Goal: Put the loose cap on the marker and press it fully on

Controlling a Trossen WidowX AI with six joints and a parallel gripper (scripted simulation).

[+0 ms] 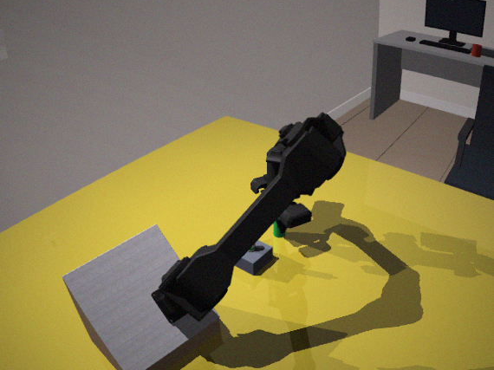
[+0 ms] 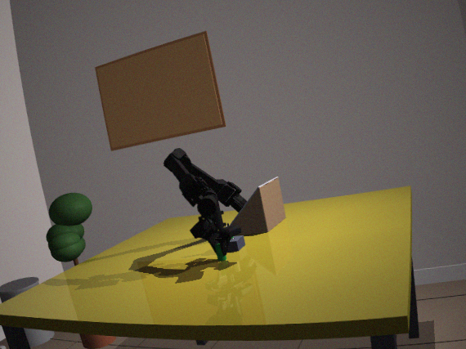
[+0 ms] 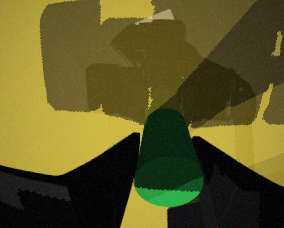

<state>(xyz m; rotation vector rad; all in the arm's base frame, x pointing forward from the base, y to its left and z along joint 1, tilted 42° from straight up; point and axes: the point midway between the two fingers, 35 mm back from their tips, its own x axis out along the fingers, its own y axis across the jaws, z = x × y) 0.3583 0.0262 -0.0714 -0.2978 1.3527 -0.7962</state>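
Now: the holder block 120 mm behind my gripper tip and 20 mm to the right of it. From my gripper tip the other things lie so: green cap 10 mm above.
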